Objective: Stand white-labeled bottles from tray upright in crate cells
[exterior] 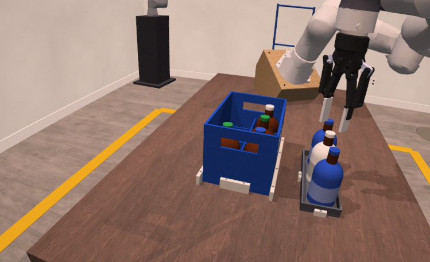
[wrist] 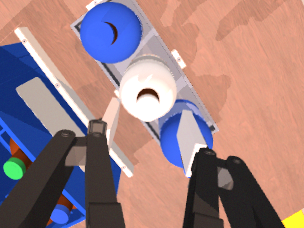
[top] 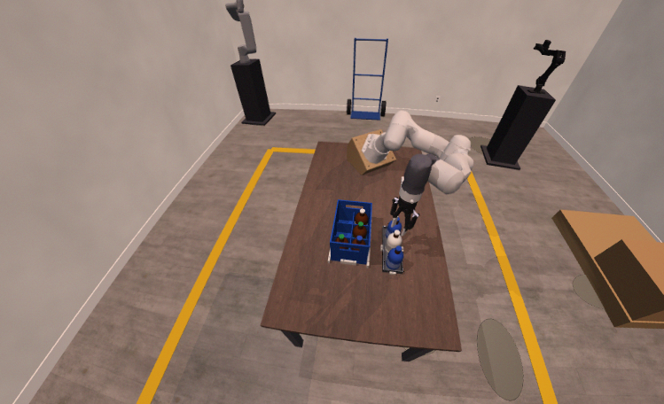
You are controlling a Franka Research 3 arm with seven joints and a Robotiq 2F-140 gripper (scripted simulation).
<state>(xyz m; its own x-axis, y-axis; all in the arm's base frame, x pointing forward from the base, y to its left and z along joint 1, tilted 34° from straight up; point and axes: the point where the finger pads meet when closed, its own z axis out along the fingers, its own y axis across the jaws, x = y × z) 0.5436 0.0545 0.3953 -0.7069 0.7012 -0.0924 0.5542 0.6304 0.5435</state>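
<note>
Right now the white-labeled bottle is 13 cm below my hand. The rest, counted from my hand: blue-labeled bottle: 13 cm below, 9 cm ahead, 1 cm to the left; then blue crate: 22 cm to the right, 13 cm below, 1 cm behind.
</note>
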